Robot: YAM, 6 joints.
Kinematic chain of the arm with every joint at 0, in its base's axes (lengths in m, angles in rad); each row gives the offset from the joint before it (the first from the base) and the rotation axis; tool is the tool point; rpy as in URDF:
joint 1: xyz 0 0 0.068 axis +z
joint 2: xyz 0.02 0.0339 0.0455 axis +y
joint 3: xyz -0.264 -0.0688 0 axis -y
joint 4: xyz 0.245 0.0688 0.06 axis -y
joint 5: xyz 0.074 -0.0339 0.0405 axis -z
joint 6: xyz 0.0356 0 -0.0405 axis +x
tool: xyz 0 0 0 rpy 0 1.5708 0
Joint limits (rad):
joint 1: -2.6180..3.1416
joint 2: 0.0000..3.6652
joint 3: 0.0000..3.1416
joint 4: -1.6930..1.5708
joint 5: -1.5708..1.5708
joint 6: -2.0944..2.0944
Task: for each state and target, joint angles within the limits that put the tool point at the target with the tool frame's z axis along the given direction. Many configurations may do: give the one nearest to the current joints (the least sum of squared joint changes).
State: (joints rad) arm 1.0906 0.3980 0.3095 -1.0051 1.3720 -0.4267
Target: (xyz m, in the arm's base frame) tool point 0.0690 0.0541 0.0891 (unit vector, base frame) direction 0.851 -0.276 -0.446
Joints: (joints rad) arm 1.0265 0.6923 0.0019 -0.4505 1.0577 -0.4267
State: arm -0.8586 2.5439 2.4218 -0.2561 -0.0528 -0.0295
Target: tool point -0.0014 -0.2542 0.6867 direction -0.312 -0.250 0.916
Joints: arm -1.5312 2.1031 3.1404 0.2799 0.3277 -0.0295
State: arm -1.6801 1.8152 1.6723 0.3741 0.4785 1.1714
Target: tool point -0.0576 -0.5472 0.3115 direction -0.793 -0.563 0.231
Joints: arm -1.6264 2.3610 2.0321 0.6930 0.8645 1.1714
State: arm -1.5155 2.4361 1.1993 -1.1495 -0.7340 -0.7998
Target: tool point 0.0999 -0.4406 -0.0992 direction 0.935 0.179 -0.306
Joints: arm -1.4229 2.9635 1.9557 -0.6904 -1.2572 -0.7998
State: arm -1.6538 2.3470 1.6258 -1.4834 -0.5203 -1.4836
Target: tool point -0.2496 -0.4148 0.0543 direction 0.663 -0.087 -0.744
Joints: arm -2.1567 2.8446 2.4405 -1.5432 -0.6439 -1.4836
